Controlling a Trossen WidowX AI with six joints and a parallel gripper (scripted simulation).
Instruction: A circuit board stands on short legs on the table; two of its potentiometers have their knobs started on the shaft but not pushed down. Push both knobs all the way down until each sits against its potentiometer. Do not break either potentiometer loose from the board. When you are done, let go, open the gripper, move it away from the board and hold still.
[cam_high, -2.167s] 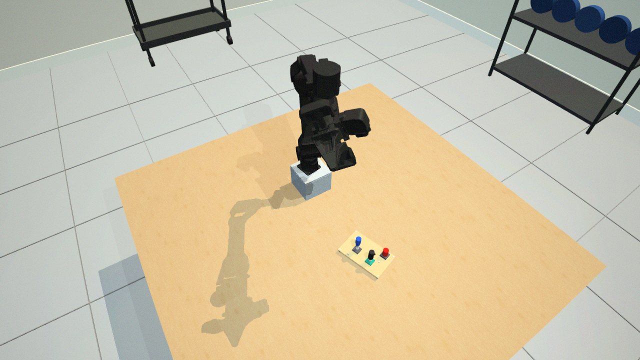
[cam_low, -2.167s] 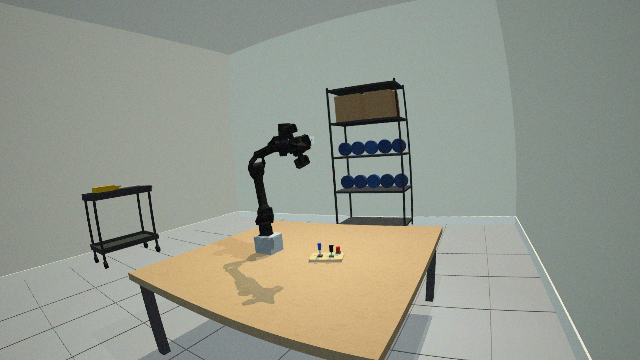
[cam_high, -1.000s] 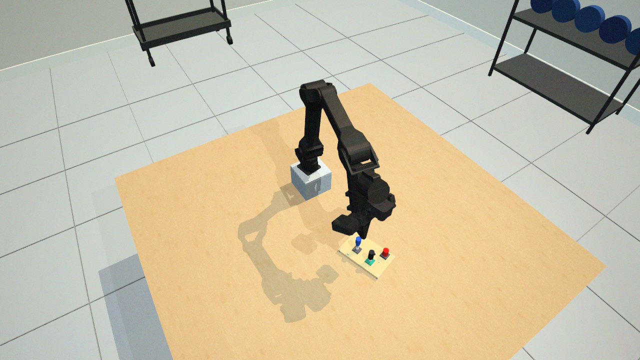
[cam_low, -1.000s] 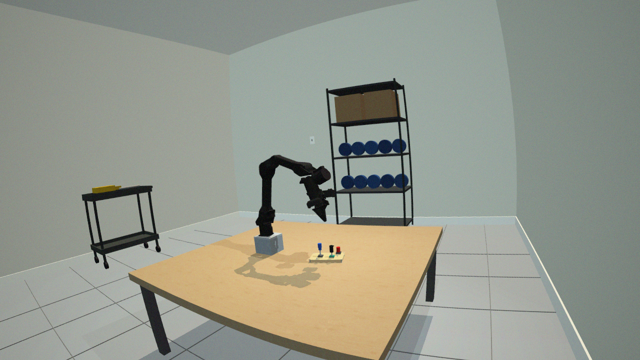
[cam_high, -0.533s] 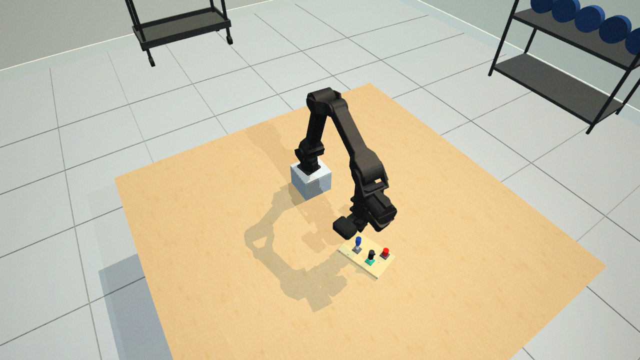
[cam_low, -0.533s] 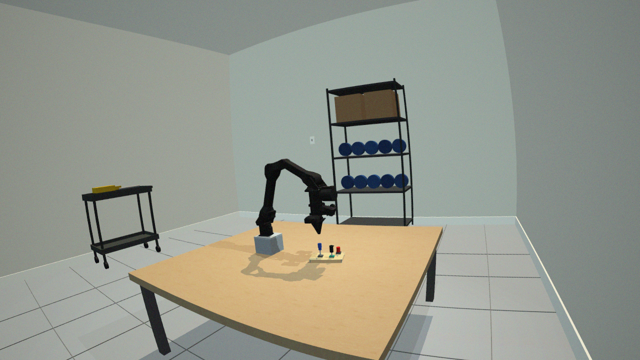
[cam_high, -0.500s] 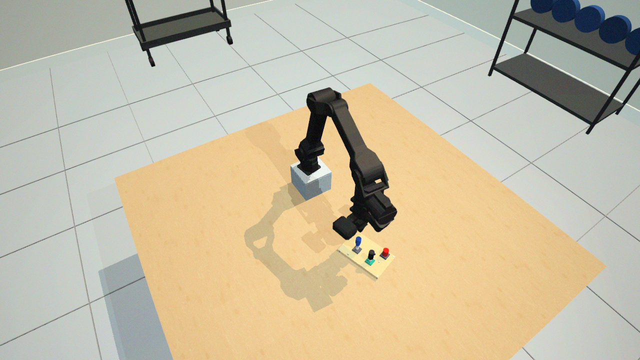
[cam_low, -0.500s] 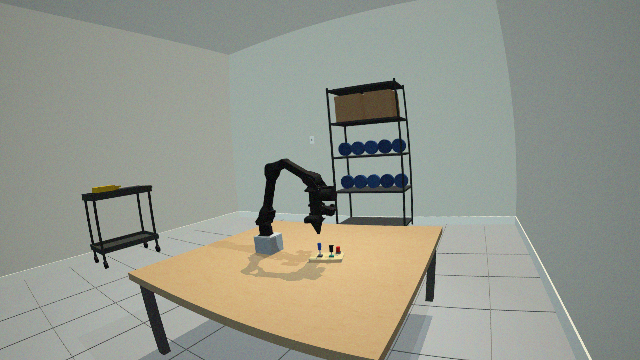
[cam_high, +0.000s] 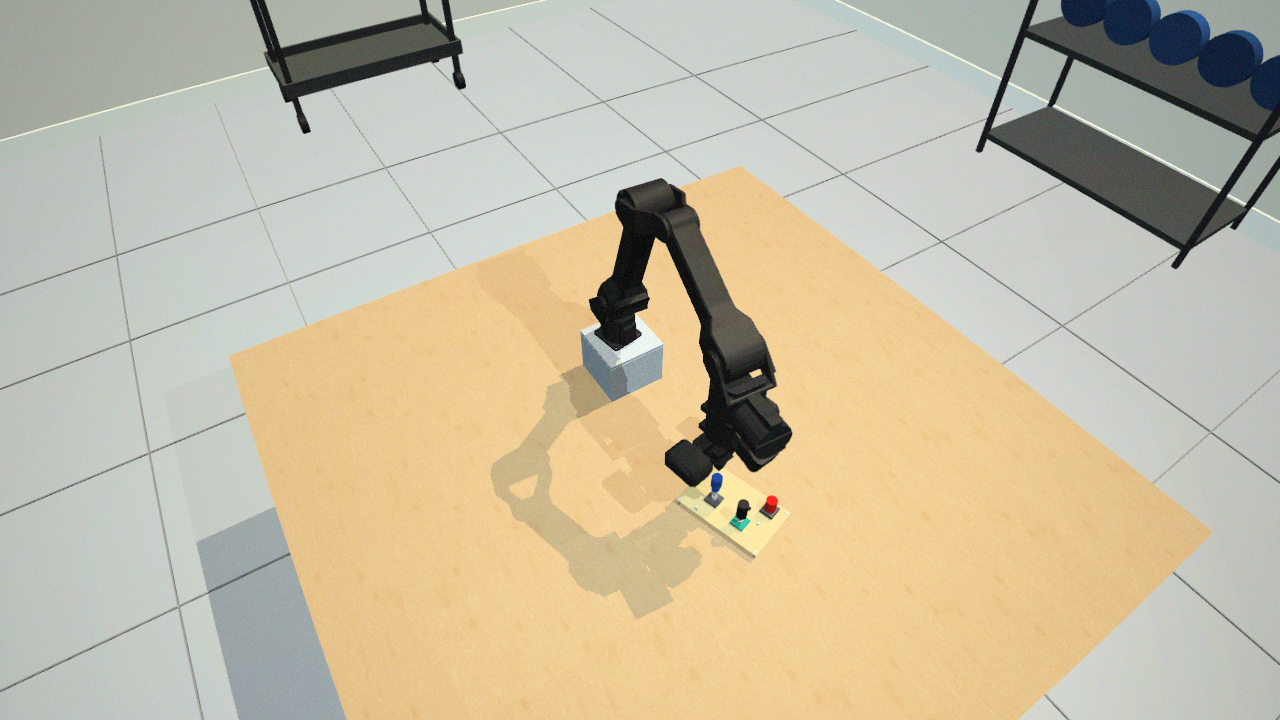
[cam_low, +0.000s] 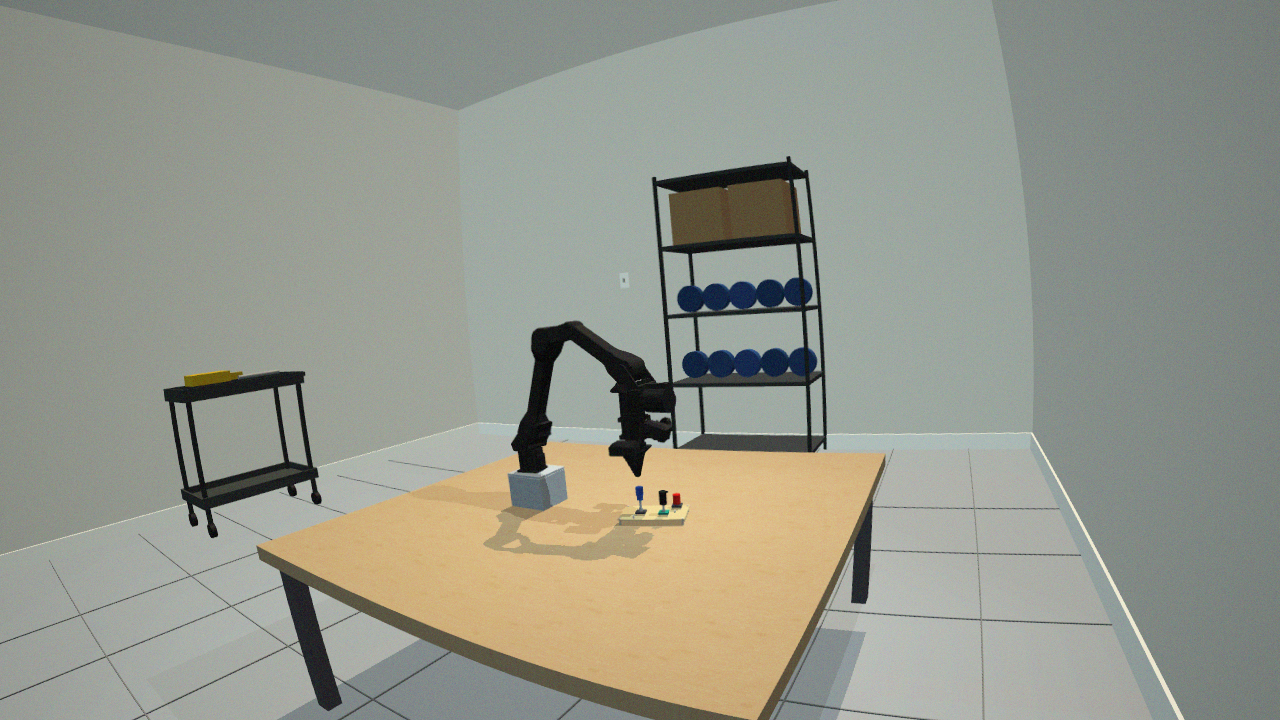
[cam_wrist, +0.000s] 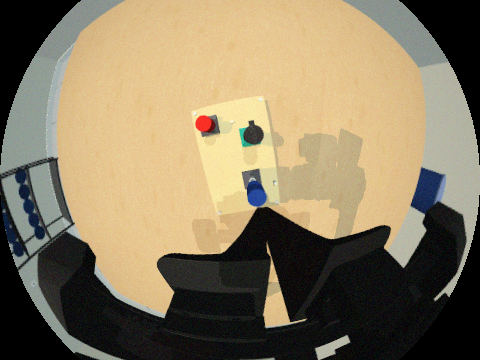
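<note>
My gripper tip is 5 cm above the blue knob.
</note>
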